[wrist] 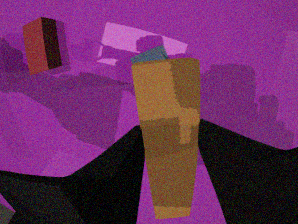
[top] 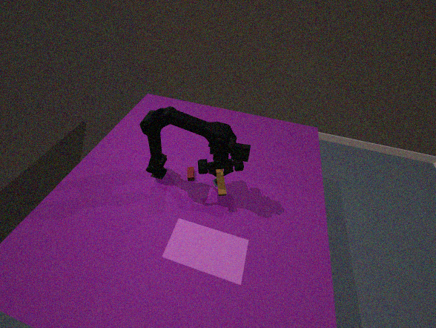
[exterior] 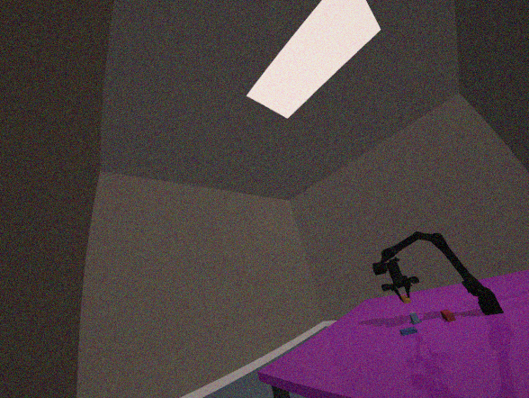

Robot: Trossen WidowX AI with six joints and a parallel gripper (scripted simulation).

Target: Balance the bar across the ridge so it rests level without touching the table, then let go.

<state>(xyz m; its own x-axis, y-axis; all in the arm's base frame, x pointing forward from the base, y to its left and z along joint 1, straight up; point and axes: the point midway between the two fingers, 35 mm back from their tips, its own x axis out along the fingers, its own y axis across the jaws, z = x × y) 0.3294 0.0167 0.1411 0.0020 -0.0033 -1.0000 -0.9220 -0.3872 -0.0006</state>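
Now: the flat blue block 150 mm to the left of my gripper tip, 100 mm below it and 10 mm behind it. From my gripper tip the other things lie so: red-brown block: 160 mm behind, 90 mm below, 20 mm to the left; then bar: 30 mm to the right, 10 mm ahead.
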